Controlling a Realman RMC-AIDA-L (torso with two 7-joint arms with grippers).
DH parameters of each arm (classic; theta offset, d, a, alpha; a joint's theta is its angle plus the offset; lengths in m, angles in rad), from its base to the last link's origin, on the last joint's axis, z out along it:
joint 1: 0 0.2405 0 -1.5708
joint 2: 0 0 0 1.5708
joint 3: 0 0.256 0 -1.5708
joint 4: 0 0 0 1.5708
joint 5: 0 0.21 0 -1.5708
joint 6: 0 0 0 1.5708
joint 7: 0 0.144 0 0
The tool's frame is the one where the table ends.
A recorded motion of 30 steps. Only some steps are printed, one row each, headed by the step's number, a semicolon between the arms.
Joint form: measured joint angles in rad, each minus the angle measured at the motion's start. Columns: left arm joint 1, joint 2, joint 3, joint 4, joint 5, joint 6, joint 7; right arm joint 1, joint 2, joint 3, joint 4, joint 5, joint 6, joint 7.
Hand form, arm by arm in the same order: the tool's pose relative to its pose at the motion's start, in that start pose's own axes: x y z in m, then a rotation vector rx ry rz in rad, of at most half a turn. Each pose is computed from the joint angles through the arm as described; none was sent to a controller.
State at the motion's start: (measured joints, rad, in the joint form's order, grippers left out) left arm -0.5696 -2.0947 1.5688 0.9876 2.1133 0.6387 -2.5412; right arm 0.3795 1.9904 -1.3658 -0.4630 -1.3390 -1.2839 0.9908
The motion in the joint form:
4: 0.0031 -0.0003 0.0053 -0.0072 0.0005 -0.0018 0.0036; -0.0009 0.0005 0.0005 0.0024 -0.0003 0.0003 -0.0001
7: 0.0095 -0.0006 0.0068 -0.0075 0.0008 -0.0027 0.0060; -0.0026 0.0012 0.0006 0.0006 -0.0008 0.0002 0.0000
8: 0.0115 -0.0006 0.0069 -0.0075 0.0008 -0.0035 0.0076; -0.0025 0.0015 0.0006 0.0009 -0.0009 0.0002 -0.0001
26: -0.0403 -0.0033 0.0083 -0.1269 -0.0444 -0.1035 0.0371; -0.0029 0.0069 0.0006 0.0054 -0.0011 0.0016 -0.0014
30: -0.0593 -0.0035 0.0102 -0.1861 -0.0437 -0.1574 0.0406; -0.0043 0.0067 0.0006 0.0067 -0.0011 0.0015 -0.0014
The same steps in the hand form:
4: -0.0038 -0.0007 0.0007 0.0022 -0.0089 0.0014; 0.0008 0.0004 -0.0002 0.0008 0.0009 0.0031
7: -0.0065 -0.0017 0.0002 0.0048 -0.0120 -0.0002; 0.0010 0.0008 -0.0002 0.0009 0.0005 0.0032
8: -0.0071 -0.0022 0.0000 0.0061 -0.0123 -0.0002; 0.0010 0.0009 -0.0001 0.0007 0.0005 0.0034
26: -0.0095 -0.0117 0.0124 0.0534 0.0065 -0.0251; 0.0022 0.0028 0.0017 -0.0006 -0.0007 0.0093
30: -0.0142 -0.0202 0.0167 0.0957 0.0070 -0.0307; 0.0029 0.0031 0.0012 0.0001 0.0002 0.0116

